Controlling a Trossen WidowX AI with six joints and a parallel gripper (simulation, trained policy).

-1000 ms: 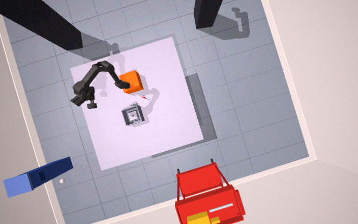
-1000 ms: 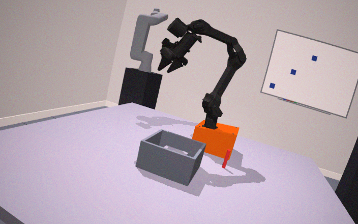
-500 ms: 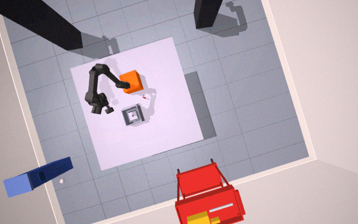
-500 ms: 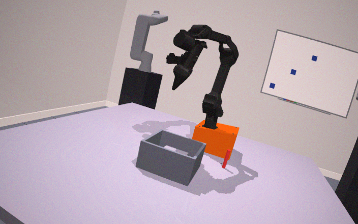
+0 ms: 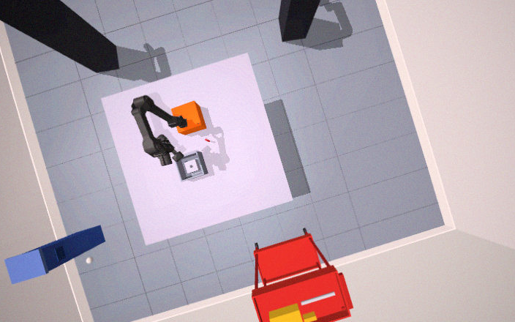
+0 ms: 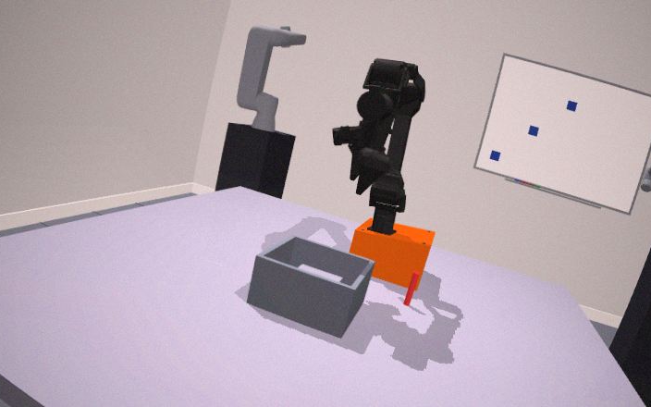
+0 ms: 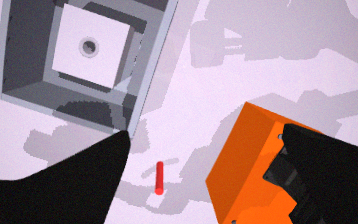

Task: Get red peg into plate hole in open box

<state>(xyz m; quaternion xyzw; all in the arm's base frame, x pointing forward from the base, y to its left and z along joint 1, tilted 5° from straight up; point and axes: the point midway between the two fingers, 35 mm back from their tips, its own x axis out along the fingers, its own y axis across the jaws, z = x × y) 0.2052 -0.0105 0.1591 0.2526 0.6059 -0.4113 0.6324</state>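
Right now my gripper tip is 6 cm past the red peg, 17 cm to the right of it and 19 cm above it. From my gripper tip the other things lie so: grey box 13 cm ahead, 2 cm to the left, 20 cm below.
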